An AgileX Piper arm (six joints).
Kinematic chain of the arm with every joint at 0, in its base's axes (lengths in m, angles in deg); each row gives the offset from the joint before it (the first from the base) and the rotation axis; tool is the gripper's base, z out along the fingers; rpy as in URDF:
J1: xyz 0 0 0.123 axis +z
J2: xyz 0 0 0 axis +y
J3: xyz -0.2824 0 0.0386 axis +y
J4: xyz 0.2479 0 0.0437 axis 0.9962 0 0.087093
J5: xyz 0 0 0 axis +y
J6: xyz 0.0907 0 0.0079 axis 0.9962 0 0.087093
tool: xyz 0 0 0 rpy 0 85 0
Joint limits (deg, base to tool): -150..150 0..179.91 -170..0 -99.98..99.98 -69.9..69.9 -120..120
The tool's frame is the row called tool.
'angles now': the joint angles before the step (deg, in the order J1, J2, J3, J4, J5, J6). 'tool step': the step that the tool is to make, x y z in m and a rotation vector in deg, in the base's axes. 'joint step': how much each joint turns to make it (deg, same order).
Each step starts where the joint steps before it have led.
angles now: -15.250, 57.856, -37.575, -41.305, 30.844, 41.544
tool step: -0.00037, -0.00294, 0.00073, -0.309, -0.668, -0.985
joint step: -0.738, 0.076, 0.001, -1.293, -0.417, 1.447
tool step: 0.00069, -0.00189, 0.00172, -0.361, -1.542, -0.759
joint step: -0.354, 0.041, 0.000, -2.220, -0.918, 2.778
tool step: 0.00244, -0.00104, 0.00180, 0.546, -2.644, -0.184
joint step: -0.528, 0.169, -0.002, -1.346, -2.265, 2.826
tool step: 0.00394, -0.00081, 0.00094, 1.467, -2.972, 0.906
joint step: -1.159, 0.410, 0.001, 1.276, -3.828, 0.406
